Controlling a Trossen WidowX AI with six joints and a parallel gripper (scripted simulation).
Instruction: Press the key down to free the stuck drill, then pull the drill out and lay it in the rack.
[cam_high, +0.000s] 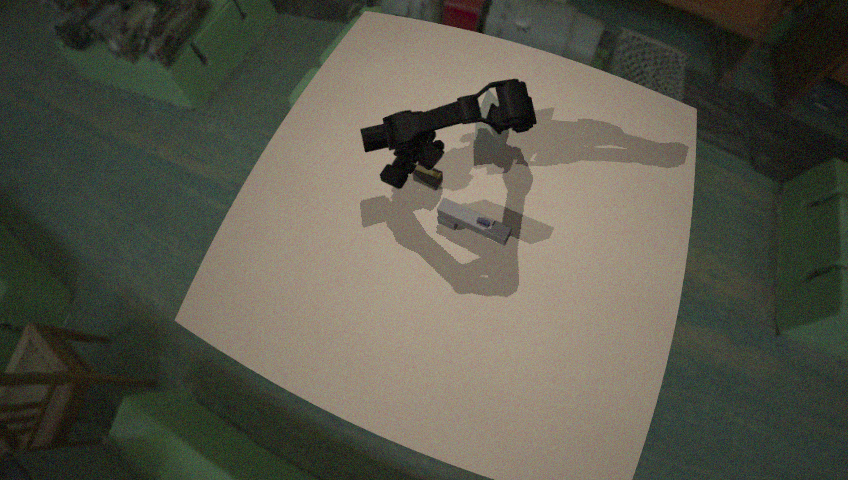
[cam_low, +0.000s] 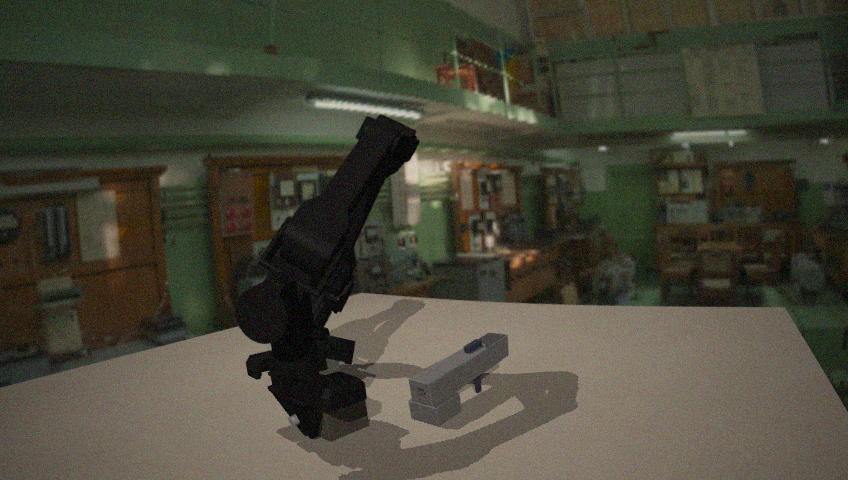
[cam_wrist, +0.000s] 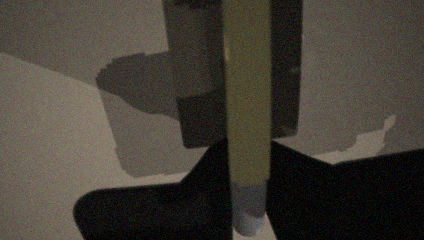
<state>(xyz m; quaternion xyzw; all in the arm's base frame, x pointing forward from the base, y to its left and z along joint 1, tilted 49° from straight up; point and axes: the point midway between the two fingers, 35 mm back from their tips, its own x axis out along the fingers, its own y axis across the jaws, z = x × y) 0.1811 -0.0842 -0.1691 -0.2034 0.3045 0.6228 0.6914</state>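
My gripper tip is 10 mm short of the drill, 40 mm to the right of it and 40 mm below it. From my gripper tip the other things lie so: dark rack: 10 mm ahead, 50 mm to the left, 10 mm above; then blue key: 110 mm ahead, 230 mm to the left, 50 mm above; then grey holder block: 110 mm ahead, 200 mm to the left, 40 mm above.
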